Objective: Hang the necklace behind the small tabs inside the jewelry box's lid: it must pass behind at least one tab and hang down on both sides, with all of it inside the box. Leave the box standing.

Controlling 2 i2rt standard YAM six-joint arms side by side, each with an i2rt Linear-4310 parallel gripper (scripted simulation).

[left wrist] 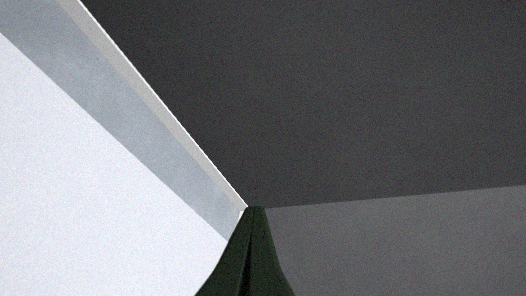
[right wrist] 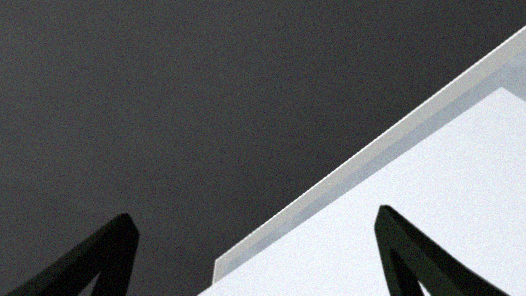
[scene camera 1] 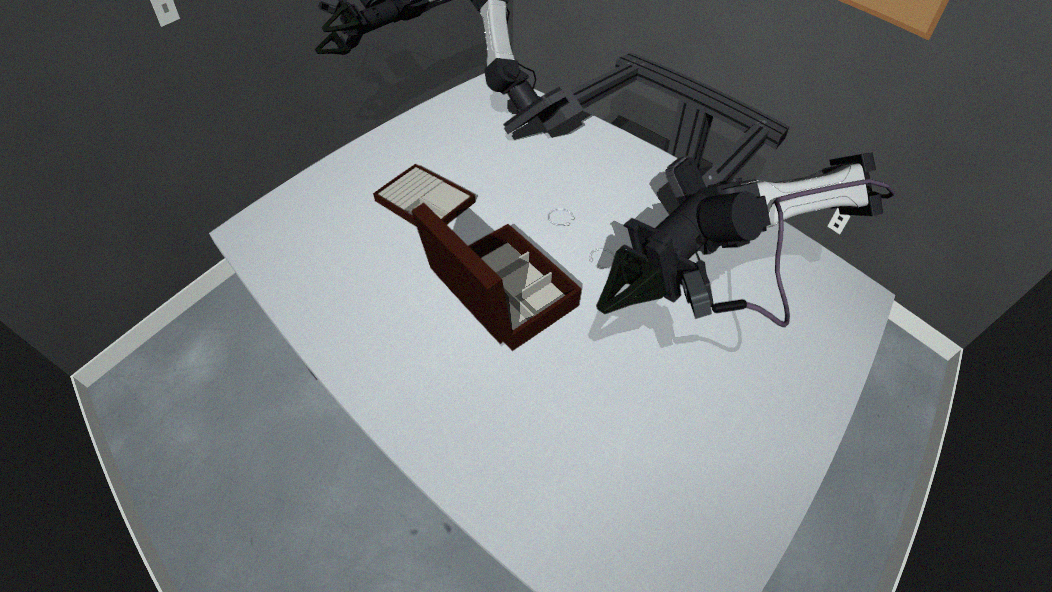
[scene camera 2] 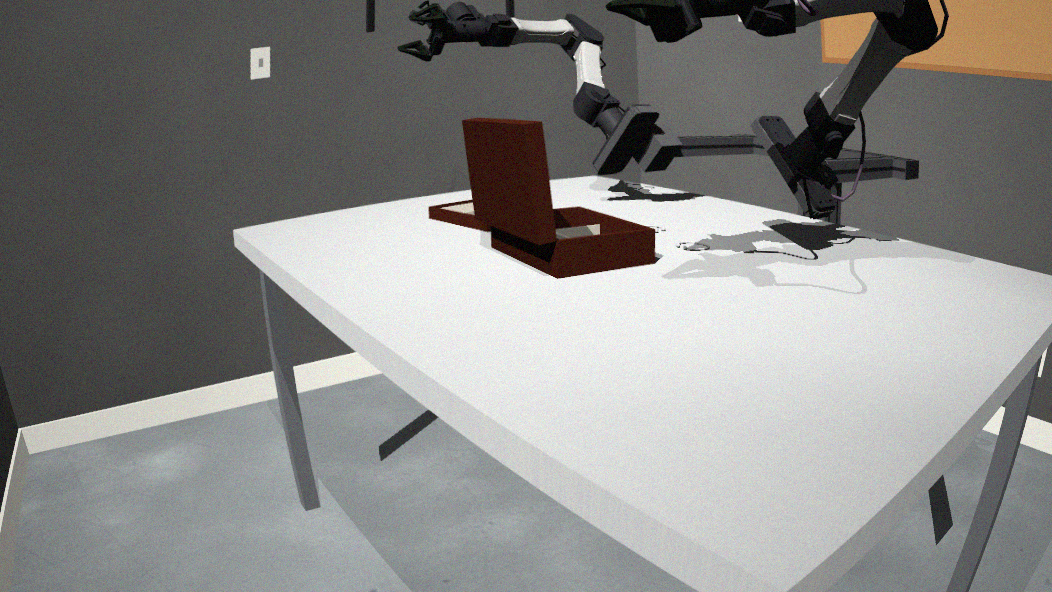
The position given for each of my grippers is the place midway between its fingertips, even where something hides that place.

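I can see a dark red jewelry box [scene camera 2: 507,162]. In the left wrist view the dark red jewelry box is out of frame, and in the right wrist view the dark red jewelry box is out of frame too. My left gripper [scene camera 1: 600,310] is visible to me, and the left wrist view shows my left gripper [left wrist: 255,216] as well. I also see my right gripper [scene camera 2: 403,33], and in the right wrist view there is again my right gripper [right wrist: 253,219].
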